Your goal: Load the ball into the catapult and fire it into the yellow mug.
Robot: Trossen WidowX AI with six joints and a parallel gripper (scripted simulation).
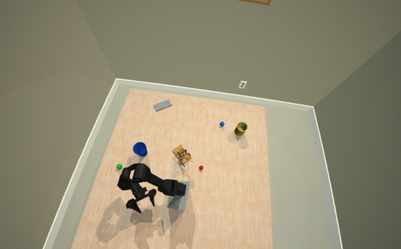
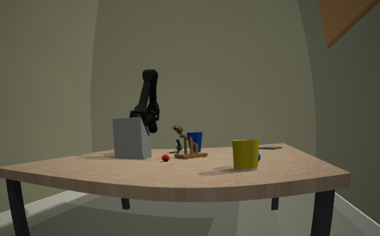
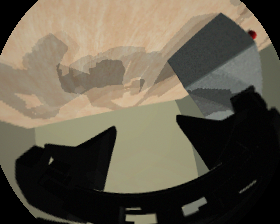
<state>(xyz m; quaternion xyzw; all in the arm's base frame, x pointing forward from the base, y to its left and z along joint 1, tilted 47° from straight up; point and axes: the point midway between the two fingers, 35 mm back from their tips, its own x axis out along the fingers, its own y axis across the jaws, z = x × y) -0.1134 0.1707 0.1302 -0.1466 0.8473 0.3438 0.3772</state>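
Right now my gripper tip is 38 cm short of the wooden catapult, 16 cm to the left of it and 5 cm above it. Round my gripper tip: red ball 33 cm ahead, 30 cm to the right, 11 cm below; blue cup 39 cm ahead, 16 cm to the left, 9 cm below; green ball 30 cm to the left, 25 cm ahead, 11 cm below.
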